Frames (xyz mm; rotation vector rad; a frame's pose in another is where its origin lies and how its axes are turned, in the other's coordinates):
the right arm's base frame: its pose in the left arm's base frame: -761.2 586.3 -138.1 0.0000 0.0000 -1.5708
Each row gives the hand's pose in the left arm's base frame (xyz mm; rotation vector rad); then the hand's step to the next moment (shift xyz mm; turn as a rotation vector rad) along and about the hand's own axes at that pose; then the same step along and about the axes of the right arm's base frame.
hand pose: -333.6 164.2 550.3 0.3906 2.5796 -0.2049
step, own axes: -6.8 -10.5 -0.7 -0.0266 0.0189 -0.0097
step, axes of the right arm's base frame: 11.4 2.0 4.8 -0.0138 0.0233 0.0207
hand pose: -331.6 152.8 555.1 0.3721 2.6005 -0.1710
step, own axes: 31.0 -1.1 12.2 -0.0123 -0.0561 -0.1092
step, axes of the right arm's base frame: -3.8 -20.6 -26.0 0.0357 -0.0569 0.1035
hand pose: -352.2 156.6 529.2 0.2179 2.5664 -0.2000
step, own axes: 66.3 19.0 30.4 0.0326 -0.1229 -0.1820
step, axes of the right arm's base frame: -20.4 -36.0 -63.0 0.0822 -0.1449 0.1468
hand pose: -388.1 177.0 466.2 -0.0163 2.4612 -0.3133
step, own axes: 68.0 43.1 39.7 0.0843 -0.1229 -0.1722
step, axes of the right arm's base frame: -27.1 -26.6 -81.3 0.0890 -0.1797 0.1079
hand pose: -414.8 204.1 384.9 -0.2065 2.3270 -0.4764
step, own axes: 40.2 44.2 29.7 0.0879 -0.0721 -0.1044
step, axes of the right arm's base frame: -21.0 -8.3 -62.8 0.0622 -0.1352 0.0409
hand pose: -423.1 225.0 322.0 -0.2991 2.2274 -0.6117
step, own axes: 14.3 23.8 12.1 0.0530 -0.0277 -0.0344
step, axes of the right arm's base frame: -10.7 -0.7 -28.3 0.0334 -0.0604 0.0002
